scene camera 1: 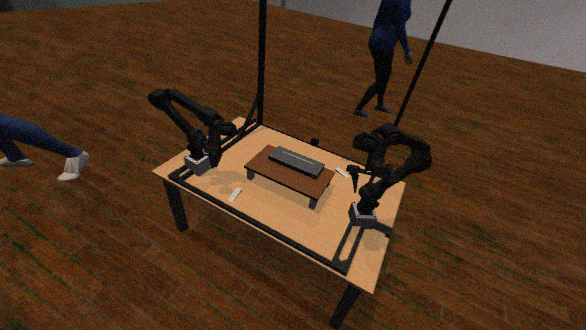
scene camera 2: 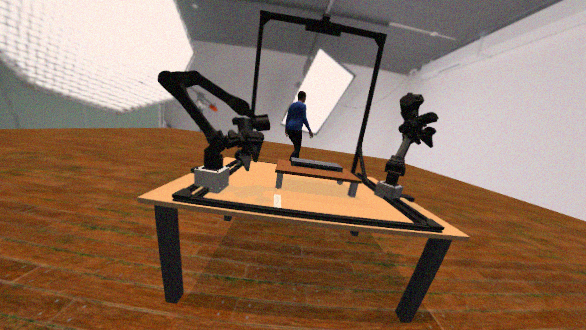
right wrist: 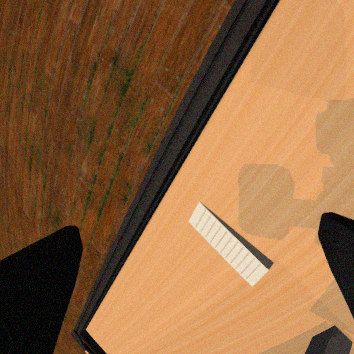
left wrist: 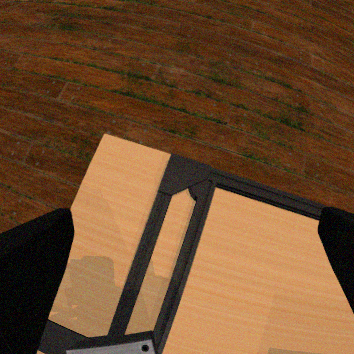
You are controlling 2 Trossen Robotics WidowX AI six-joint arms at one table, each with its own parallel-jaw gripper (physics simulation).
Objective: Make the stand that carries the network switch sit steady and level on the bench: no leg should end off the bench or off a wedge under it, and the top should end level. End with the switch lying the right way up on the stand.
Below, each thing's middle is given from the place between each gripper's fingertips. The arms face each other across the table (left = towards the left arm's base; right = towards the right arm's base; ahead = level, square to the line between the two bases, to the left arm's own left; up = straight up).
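Scene:
The brown stand [scene camera 1: 260,164] sits 8 cm below my right hand, 19 cm behind it and 33 cm to the left of it. As for the dark grey network switch [scene camera 1: 302,164], that is 2 cm below my right hand, 35 cm to the left of it and 24 cm behind it.
From my left hand I find the dark grey network switch 20 cm below, 31 cm behind and 36 cm to the right. The brown stand is 26 cm below that same left hand, 37 cm to the right of it and 26 cm behind it.

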